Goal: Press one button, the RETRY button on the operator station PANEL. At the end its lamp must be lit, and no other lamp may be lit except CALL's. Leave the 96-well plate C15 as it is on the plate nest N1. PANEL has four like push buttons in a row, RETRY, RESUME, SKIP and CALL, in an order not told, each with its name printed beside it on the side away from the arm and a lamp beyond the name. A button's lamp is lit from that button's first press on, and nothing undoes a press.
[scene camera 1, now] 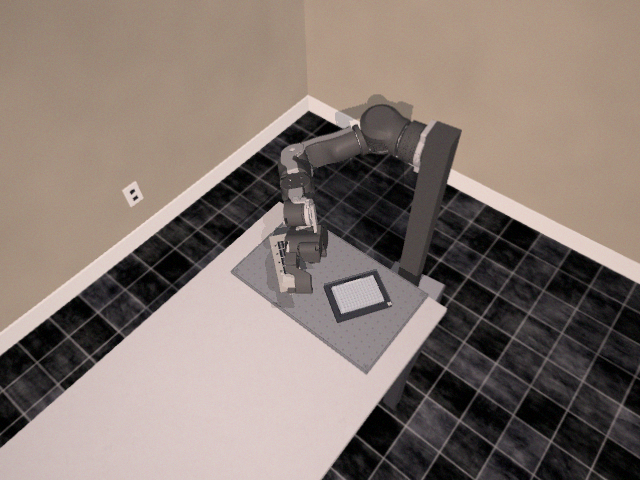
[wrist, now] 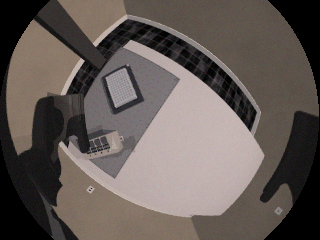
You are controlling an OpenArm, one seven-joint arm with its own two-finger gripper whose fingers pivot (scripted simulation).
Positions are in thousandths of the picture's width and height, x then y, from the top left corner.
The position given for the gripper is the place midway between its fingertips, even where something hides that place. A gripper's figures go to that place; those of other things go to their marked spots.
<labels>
The gripper (scene camera 1: 482, 572) is 1.14 m from the lens. A white 96-well plate (scene camera 1: 552, 614) is 1.43 m from the lens. An operator panel (scene camera 1: 446, 584) is 1.43 m from the lens. A dark mounting column (scene camera 1: 690, 297): 1.18 m from the lens. The marked spots on the operator panel and the dark mounting column are 0.57 m apart.
</labels>
